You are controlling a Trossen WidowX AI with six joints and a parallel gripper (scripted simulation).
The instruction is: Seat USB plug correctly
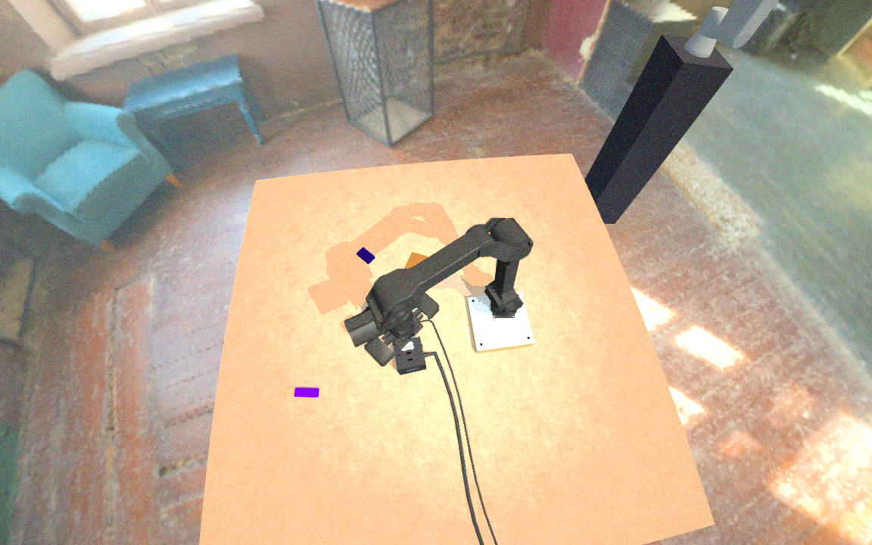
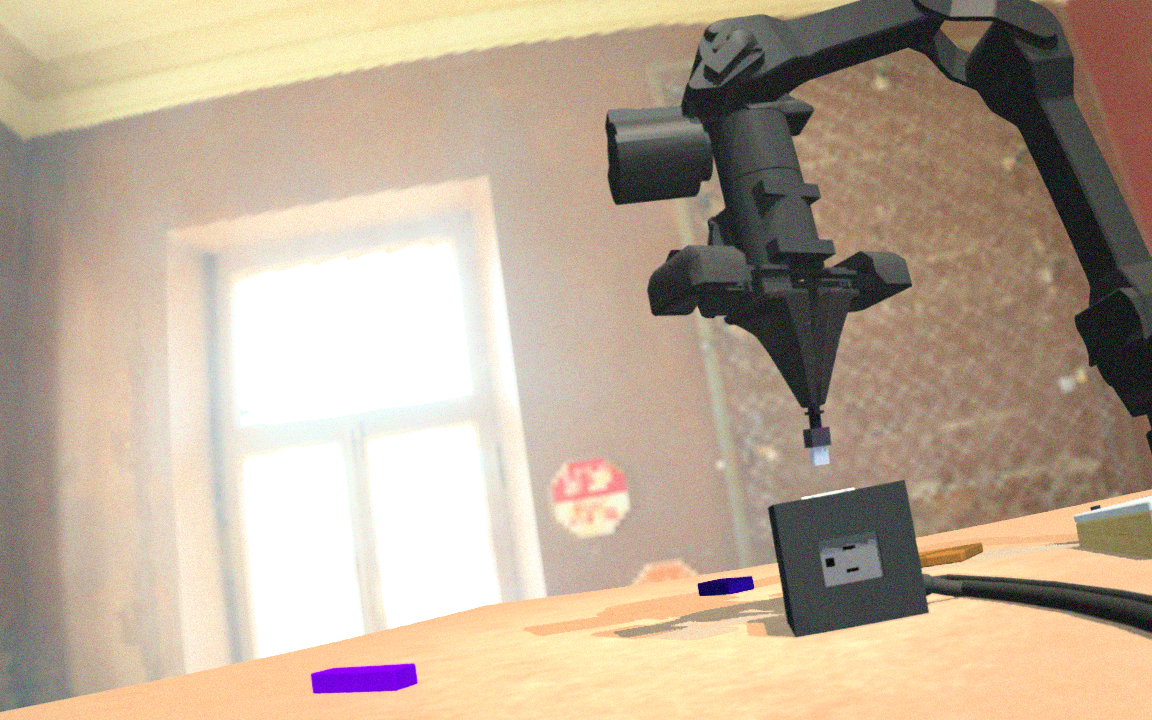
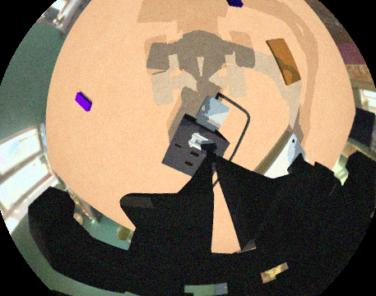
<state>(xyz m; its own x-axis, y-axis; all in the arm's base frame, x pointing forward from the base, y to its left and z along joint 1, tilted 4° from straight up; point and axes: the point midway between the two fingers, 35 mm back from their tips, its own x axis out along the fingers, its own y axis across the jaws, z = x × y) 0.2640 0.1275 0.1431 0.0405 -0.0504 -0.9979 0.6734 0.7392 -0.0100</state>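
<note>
The USB plug is 2 cm below my gripper tip. Round my gripper tip: orange-brown slab: 28 cm to the right, 13 cm below, 4 cm behind; dark blue block: 31 cm to the right, 16 cm ahead, 13 cm below.
</note>
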